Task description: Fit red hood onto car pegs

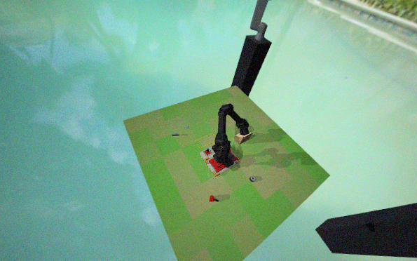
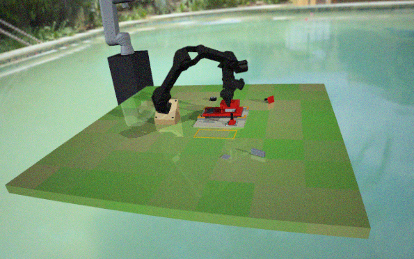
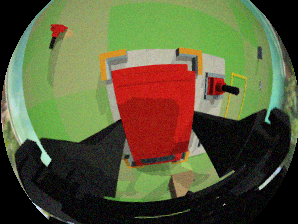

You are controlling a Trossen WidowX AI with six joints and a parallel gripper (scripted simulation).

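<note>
The grey engine block lies 30 mm below my gripper tip and 10 mm to the left of it. The rest, counted from my gripper tip: red hood (10 mm above); then grey chip (420 mm to the right, 110 mm ahead, 60 mm below); then grey wheel (210 mm to the left, 180 mm behind, 50 mm below).
</note>
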